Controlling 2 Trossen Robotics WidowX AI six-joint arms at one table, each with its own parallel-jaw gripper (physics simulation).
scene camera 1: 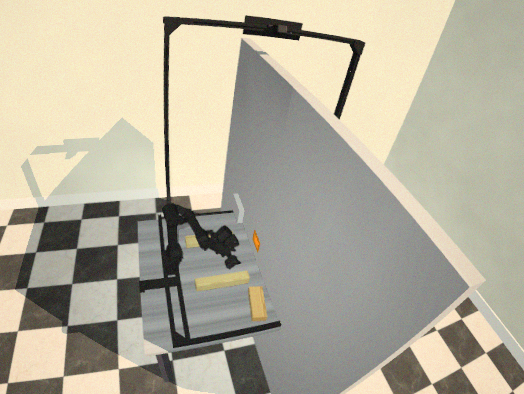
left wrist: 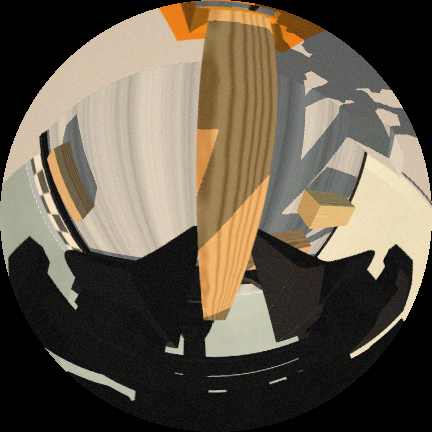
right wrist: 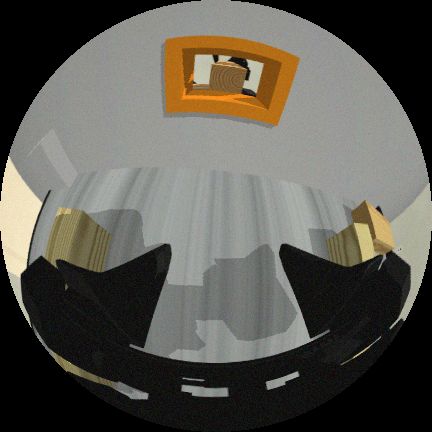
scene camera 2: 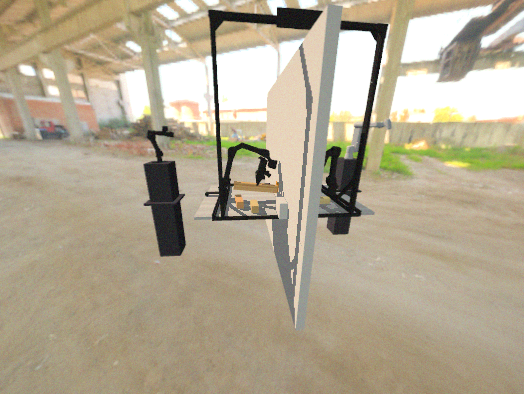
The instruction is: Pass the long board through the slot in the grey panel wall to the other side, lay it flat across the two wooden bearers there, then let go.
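Frame: origin at the left arm's base, x ahead, y left, z up, level; metres.
Seen in the pictures: left gripper, between the fingertips: (left wrist: 224, 232) (scene camera 2: 257, 185); right gripper, between the fingertips: (scene camera 1: 237, 257) (right wrist: 227, 250); left arm's base, origin of its link: (left wrist: 194, 278); right arm's base, origin of its link: (scene camera 1: 170, 269) (scene camera 2: 331, 193).
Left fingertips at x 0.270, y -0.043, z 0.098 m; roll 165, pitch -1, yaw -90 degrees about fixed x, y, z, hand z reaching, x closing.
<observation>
Offsets run from my left fingertips to a thing's top centre. "spot": to the spot under its first point.
The long board @(dx -0.010, dy +0.000, dz +0.030 m) (scene camera 2: 255, 187) (left wrist: 240, 100) is held above the table, its far end at the orange-rimmed slot @(spot: dx +0.204, dy -0.017, dz -0.038 m) (scene camera 1: 256, 241) (left wrist: 177, 27) (right wrist: 175, 75) in the grey panel wall (scene camera 1: 325, 225) (scene camera 2: 287, 125) (right wrist: 100, 100). In the right wrist view the board's end face @(spot: dx +0.162, dy +0.001, dz -0.023 m) (right wrist: 227, 79) shows through the opening; how deep it sits is unclear. My left gripper (left wrist: 224, 232) is shut on the board near its rear end. My right gripper (scene camera 1: 232, 262) (right wrist: 227, 250) is open and empty, across the wall, above the table between two wooden bearers, one nearer @(dx +0.415, dy +0.150, dz -0.073 m) (scene camera 1: 221, 281) (right wrist: 352, 245) and one farther @(dx +0.425, dy -0.114, dz -0.073 m) (scene camera 1: 191, 241) (right wrist: 75, 235).
A tan block @(dx +0.286, dy +0.296, dz -0.079 m) (scene camera 1: 257, 303) (right wrist: 375, 227) lies beside the nearer bearer, close to the wall. On the left arm's side, blocks @(dx +0.015, dy +0.291, dz -0.073 m) (left wrist: 70, 182) @(dx -0.034, dy -0.215, dz -0.067 m) (left wrist: 327, 210) lie either side of the board. A pale bracket (scene camera 1: 239, 209) (scene camera 2: 282, 207) stands at the wall. A black frame (scene camera 1: 167, 125) rises around the table.
</observation>
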